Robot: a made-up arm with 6 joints. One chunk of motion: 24 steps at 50 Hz.
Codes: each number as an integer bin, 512 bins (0 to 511) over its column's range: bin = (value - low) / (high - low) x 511, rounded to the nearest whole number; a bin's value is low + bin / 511 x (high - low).
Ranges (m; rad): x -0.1..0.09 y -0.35..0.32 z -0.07..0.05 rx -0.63..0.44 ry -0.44..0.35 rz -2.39..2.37
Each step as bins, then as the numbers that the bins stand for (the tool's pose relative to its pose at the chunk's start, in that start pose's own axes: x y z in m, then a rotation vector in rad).
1 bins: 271 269 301 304 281 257
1 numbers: 0.0008 0.0027 0.0007 0.0066 -0.0056 0.0040
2 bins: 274 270 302 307 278 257
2 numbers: 0.0019 0.0040 0.0009 0.0128 -0.0102 0.0040
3 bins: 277 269 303 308 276 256
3 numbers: 0.0030 0.0027 0.0012 0.0149 -0.0133 -0.0053
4 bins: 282 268 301 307 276 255
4 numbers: 0.0049 0.0014 0.0007 0.0128 -0.0133 -0.0147
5 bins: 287 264 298 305 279 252
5 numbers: 0.0067 -0.0039 0.0000 0.0086 -0.0087 -0.0426
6 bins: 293 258 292 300 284 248
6 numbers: 0.0089 -0.0117 -0.0014 -0.0018 -0.0009 -0.0799
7 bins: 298 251 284 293 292 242
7 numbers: 0.0108 -0.0209 -0.0033 -0.0165 0.0114 -0.1358
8 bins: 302 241 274 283 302 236
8 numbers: 0.0123 -0.0340 -0.0057 -0.0374 0.0269 -0.1916
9 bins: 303 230 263 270 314 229
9 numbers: 0.0127 -0.0484 -0.0082 -0.0646 0.0454 -0.2568
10 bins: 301 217 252 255 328 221
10 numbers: 0.0119 -0.0655 -0.0108 -0.0960 0.0671 -0.3314
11 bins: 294 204 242 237 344 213
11 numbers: 0.0093 -0.0825 -0.0132 -0.1337 0.0918 -0.4059
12 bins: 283 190 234 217 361 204
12 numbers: 0.0052 -0.1009 -0.0150 -0.1756 0.1181 -0.4897
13 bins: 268 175 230 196 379 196
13 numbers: -0.0004 -0.1205 -0.0160 -0.2196 0.1459 -0.5642
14 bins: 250 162 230 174 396 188
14 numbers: -0.0070 -0.1376 -0.0160 -0.2657 0.1722 -0.6388
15 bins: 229 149 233 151 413 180
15 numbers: -0.0149 -0.1546 -0.0153 -0.3138 0.1985 -0.7133
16 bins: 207 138 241 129 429 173
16 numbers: -0.0230 -0.1691 -0.0134 -0.3599 0.2232 -0.7785
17 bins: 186 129 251 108 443 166
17 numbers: -0.0308 -0.1809 -0.0111 -0.4039 0.2449 -0.8437
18 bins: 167 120 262 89 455 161
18 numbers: -0.0379 -0.1927 -0.0085 -0.4436 0.2634 -0.8903
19 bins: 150 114 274 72 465 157
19 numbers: -0.0442 -0.2005 -0.0057 -0.4792 0.2789 -0.9275
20 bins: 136 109 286 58 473 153
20 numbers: -0.0494 -0.2071 -0.0028 -0.5086 0.2913 -0.9648
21 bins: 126 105 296 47 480 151
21 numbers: -0.0532 -0.2123 -0.0005 -0.5316 0.3021 -0.9834
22 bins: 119 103 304 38 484 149
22 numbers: -0.0558 -0.2150 0.0014 -0.5504 0.3083 -1.0021
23 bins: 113 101 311 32 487 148
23 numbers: -0.0580 -0.2176 0.0030 -0.5630 0.3129 -1.0114
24 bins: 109 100 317 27 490 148
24 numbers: -0.0595 -0.2189 0.0044 -0.5735 0.3175 -1.0114
